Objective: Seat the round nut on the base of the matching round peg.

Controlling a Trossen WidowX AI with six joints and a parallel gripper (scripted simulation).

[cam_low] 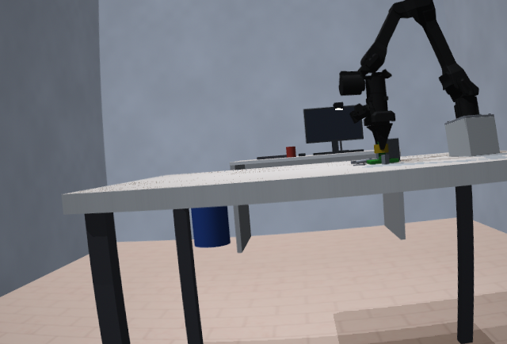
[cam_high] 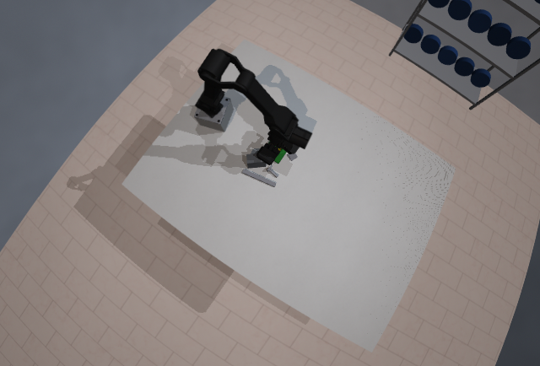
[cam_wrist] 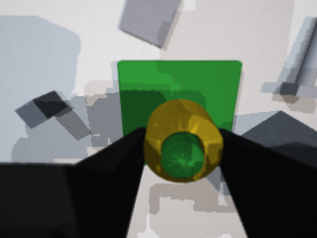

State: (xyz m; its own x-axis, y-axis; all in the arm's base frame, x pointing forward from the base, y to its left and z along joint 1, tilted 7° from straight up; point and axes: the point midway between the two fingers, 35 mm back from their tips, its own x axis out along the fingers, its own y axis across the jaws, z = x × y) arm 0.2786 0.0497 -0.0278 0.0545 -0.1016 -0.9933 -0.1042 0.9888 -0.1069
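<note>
Right now my hand is 7 cm above the grey square piece, 6 cm short of it and 3 cm to the right of it. Round my hand: long grey bar 13 cm to the right, 7 cm below, 2 cm ahead; block 9 cm to the right, 4 cm below, 3 cm behind; bolt-like piece 8 cm to the right, 6 cm below, 4 cm ahead.
</note>
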